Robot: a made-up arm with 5 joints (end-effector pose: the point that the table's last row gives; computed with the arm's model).
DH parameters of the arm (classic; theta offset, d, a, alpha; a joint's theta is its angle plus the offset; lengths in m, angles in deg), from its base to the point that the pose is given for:
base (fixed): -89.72 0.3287 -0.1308 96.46
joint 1: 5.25 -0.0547 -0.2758 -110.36
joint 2: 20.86 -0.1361 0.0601 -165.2
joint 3: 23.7 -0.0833 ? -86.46
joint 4: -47 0.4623 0.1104 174.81
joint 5: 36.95 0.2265 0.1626 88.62
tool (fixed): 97.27 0.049 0 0
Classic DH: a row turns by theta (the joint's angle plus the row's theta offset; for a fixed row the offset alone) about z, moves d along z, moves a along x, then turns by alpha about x.
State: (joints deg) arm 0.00 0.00 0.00 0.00 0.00
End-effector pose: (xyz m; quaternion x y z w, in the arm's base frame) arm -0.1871 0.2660 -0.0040 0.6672 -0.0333 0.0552 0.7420
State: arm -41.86 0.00 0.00 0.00 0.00
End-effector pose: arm -0.2071 0.4378 0.1647 0.8880 -0.0226 0.0684 0.4541
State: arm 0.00 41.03 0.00 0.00 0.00
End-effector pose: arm -0.0789 0.1880 -0.0239 0.7004 0.2128 0.2800 0.6211
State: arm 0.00 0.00 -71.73 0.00 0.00
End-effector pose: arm 0.0386 0.0965 -0.0041 0.5603 0.3639 0.4795 0.5690
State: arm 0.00 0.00 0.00 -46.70 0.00
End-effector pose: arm -0.1716 0.4879 -0.0170 0.9049 -0.0555 0.0731 0.4157
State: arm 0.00 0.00 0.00 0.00 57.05
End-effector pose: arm -0.1872 0.4274 0.0118 0.9406 -0.0556 0.0325 0.3333
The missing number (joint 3, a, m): -0.0398
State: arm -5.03 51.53 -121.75 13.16 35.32
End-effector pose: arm 0.2803 0.4332 -0.0220 -0.1432 -0.7121 -0.6833 0.0746
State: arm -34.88 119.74 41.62 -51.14 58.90
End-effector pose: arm -0.2511 0.2876 0.3350 -0.6371 -0.5953 0.0358 0.4883
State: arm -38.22 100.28 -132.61 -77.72 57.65
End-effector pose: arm 0.4107 0.5437 0.3190 -0.4316 0.8879 0.1122 0.1131
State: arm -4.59 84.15 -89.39 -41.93 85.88
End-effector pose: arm 0.2570 0.1710 0.0652 -0.0568 -0.9650 0.1676 0.1935
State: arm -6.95 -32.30 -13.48 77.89 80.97
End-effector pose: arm -0.2622 0.3220 0.1575 0.6610 -0.1738 -0.0941 0.7239
